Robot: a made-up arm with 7 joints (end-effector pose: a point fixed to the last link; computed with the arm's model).
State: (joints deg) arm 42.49 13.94 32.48 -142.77 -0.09 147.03 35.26
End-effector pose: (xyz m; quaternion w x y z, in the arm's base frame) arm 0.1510 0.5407 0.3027 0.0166 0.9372 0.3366 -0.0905
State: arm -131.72 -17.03 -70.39 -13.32 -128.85 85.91 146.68
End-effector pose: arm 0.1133 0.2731 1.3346 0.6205 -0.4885 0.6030 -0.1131
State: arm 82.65 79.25 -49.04 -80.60 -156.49 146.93 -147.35
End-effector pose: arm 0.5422 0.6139 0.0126 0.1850 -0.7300 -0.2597 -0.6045
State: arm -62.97 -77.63 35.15 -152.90 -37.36 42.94 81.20
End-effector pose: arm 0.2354 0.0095 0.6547 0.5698 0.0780 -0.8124 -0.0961
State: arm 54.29 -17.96 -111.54 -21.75 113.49 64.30 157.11
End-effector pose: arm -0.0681 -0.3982 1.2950 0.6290 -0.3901 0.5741 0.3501
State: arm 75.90 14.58 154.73 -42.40 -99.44 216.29 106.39
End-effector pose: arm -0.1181 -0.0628 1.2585 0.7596 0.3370 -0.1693 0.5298
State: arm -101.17 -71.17 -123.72 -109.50 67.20 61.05 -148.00
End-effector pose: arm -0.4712 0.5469 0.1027 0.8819 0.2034 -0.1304 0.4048
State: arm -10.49 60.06 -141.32 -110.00 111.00 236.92 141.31
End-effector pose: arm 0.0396 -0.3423 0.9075 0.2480 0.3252 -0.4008 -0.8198
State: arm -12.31 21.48 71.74 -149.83 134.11 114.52 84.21
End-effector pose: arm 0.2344 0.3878 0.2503 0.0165 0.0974 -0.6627 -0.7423
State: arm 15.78 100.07 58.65 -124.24 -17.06 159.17 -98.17
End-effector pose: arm 0.0622 0.5871 -0.0412 0.6144 -0.1333 -0.7775 -0.0174
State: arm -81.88 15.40 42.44 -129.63 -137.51 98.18 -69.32
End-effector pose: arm 0.4737 -0.4044 0.3501 0.3723 0.2785 0.5581 -0.6873
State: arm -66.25 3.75 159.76 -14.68 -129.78 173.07 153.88
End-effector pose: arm -0.0289 0.0801 1.3165 0.8507 -0.0809 0.0139 -0.5192
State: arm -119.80 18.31 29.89 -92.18 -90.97 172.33 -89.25
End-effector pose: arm -0.0106 -0.7487 0.6726 0.4126 0.6367 0.5067 -0.4094
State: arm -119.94 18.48 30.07 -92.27 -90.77 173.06 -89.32
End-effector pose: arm -0.0108 -0.7487 0.6706 0.4166 0.6358 0.5092 -0.4036
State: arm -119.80 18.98 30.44 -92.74 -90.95 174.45 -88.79
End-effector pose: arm -0.0057 -0.7490 0.6616 0.4244 0.6340 0.5168 -0.3883
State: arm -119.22 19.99 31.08 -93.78 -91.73 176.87 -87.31
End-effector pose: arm 0.0076 -0.7494 0.6419 0.4376 0.6310 0.5317 -0.3573
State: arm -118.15 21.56 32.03 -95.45 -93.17 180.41 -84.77
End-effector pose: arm 0.0303 -0.7482 0.6110 0.4549 0.6264 0.5535 -0.3072
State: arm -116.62 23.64 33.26 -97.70 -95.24 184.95 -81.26
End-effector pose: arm 0.0617 -0.7432 0.5709 0.4724 0.6198 0.5800 -0.2372
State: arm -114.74 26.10 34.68 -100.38 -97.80 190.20 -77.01
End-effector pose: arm 0.0991 -0.7322 0.5251 0.4847 0.6112 0.6075 -0.1498
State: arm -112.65 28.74 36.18 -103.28 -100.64 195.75 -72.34
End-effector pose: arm 0.1388 -0.7146 0.4785 0.4872 0.6006 0.6319 -0.0516
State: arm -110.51 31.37 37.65 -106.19 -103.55 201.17 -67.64
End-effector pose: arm 0.1772 -0.6916 0.4348 0.4776 0.5879 0.6511 0.0487
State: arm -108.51 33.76 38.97 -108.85 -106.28 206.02 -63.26
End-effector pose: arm 0.2107 -0.6664 0.3977 0.4579 0.5746 0.6637 0.1405
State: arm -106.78 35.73 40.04 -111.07 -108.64 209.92 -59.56
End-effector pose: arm 0.2374 -0.6424 0.3689 0.4331 0.5618 0.6712 0.2154
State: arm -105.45 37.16 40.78 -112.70 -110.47 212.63 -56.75
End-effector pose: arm 0.2562 -0.6232 0.3488 0.4097 0.5519 0.6750 0.2682
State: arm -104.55 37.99 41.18 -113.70 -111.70 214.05 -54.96
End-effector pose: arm 0.2679 -0.6107 0.3370 0.3928 0.5460 0.6774 0.2979
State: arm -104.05 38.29 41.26 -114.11 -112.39 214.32 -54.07
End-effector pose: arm 0.2735 -0.6050 0.3320 0.3841 0.5445 0.6794 0.3074
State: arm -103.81 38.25 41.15 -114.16 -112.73 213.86 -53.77
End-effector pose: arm 0.2755 -0.6037 0.3311 0.3814 0.5458 0.6812 0.3043
